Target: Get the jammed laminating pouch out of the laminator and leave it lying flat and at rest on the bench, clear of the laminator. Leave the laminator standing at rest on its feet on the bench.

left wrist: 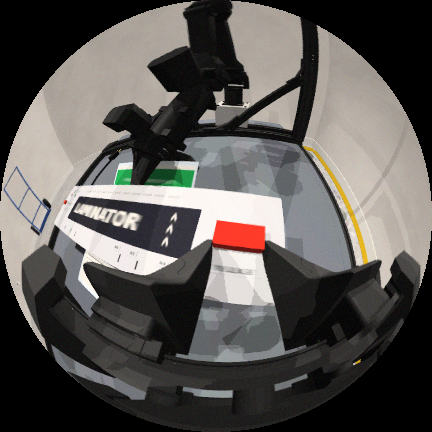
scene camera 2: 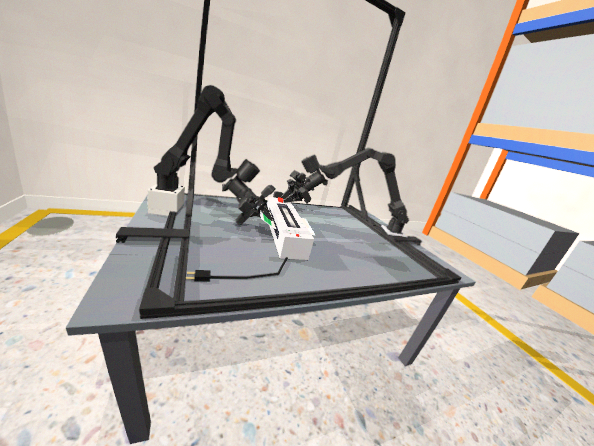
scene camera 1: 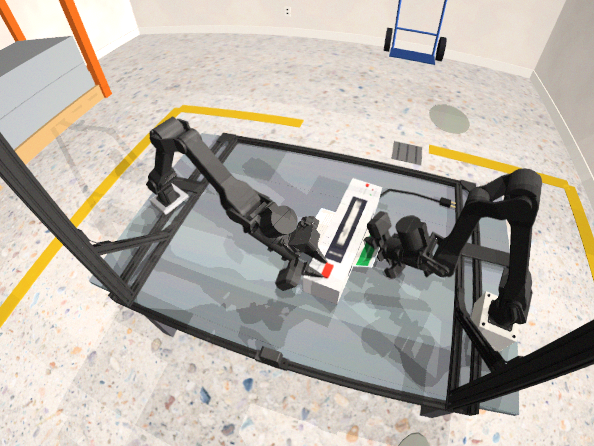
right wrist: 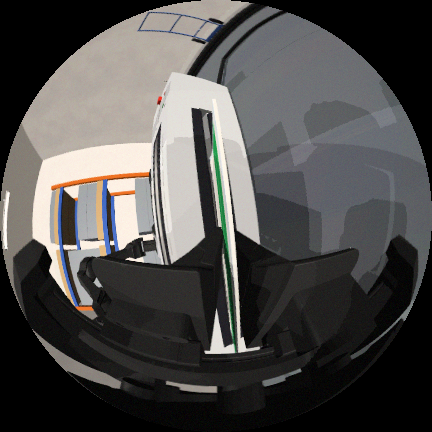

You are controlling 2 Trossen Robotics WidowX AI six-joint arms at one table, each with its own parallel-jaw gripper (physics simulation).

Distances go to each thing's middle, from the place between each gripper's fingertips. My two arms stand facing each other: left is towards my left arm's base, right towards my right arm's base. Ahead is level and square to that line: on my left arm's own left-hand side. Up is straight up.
The red release button (left wrist: 229, 235) lies 10 mm to the right of my left hand.
Right now my right hand is 16 cm past the red release button, 5 cm to the right of it and 4 cm below it.
